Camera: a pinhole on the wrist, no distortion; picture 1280 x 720 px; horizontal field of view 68.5 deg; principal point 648.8 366.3 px. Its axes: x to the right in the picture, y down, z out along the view. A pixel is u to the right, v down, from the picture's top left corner.
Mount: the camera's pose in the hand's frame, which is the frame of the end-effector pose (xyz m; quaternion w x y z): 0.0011 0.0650 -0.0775 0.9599 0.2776 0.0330 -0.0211
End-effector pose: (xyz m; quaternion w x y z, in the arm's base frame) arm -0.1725 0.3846 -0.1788 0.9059 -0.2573 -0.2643 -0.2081
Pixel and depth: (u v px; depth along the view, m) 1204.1 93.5 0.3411
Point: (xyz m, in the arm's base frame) -0.1655 0.2548 0.1234
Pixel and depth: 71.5 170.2 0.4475
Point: -0.5974 0.4095 -0.0431
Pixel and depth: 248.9 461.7 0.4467
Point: -0.4912 0.5160 0.0185
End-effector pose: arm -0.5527 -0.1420 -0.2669 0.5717 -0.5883 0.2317 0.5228
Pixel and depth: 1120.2 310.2 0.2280
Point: -0.4821 0.0065 -0.3275
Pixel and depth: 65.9 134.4 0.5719
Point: -0.4859 0.1607 0.2476
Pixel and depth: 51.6 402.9 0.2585
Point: -0.6065 -0.0310 -0.0781
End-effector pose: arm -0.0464 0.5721 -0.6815 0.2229 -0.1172 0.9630 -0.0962
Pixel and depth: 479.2 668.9 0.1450
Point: -0.0062 0.5928 -0.7452
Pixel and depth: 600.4 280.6 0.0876
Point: -0.0525 0.5839 -0.6779
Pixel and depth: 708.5 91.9 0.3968
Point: 0.0512 0.3014 -0.8104
